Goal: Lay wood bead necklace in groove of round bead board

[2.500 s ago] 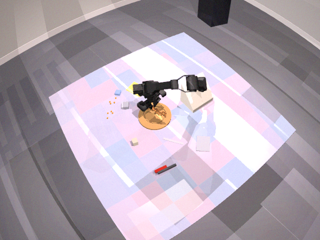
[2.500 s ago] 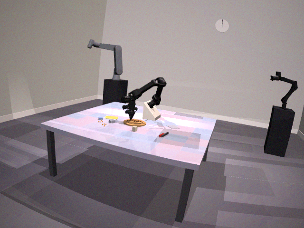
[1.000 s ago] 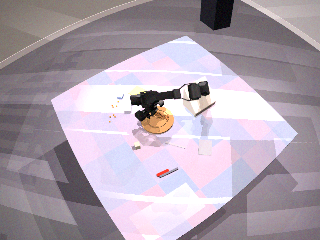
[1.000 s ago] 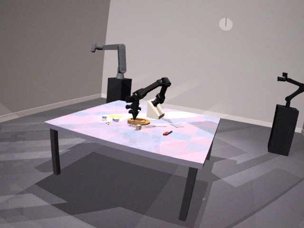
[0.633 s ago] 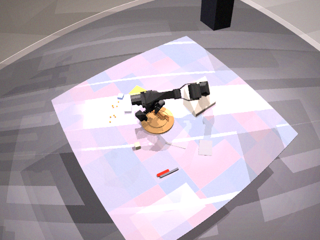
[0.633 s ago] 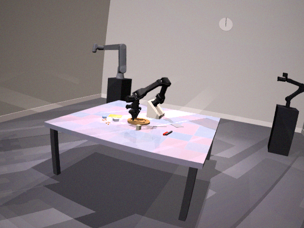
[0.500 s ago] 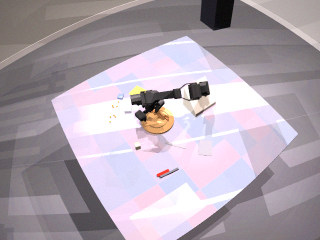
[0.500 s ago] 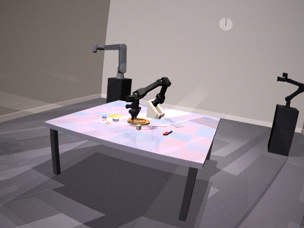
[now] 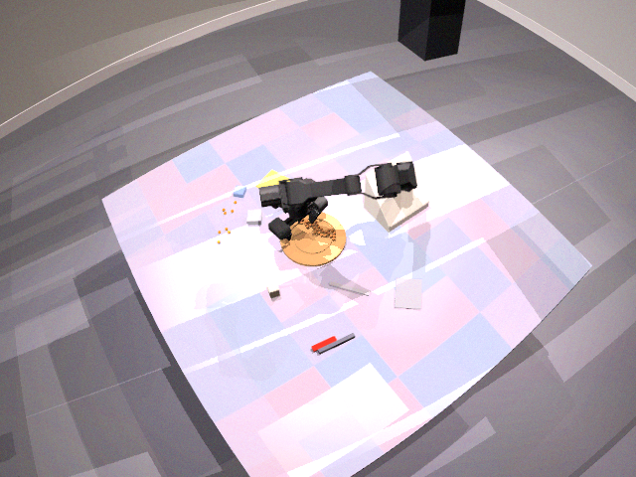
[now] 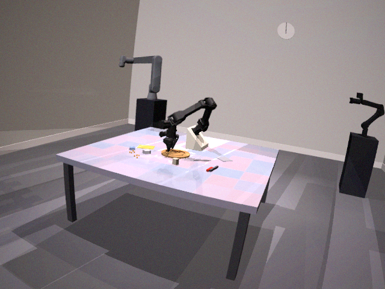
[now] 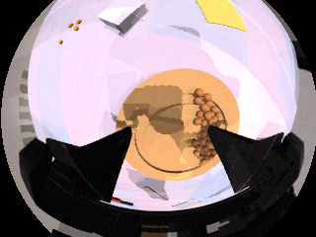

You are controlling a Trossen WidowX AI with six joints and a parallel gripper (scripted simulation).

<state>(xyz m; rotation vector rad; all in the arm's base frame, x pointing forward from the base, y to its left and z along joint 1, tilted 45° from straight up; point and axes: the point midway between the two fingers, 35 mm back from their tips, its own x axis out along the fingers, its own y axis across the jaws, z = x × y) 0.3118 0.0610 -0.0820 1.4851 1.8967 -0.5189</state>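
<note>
The round bead board is 3 cm behind my gripper tip, 3 cm to the left of it and 2 cm below it. Also, from my gripper tip: cream cube 16 cm ahead, 14 cm to the left, 1 cm below; then white block 10 cm ahead, 13 cm to the right, 2 cm below; then yellow sheet 3 cm behind, 23 cm to the right, 3 cm below.
</note>
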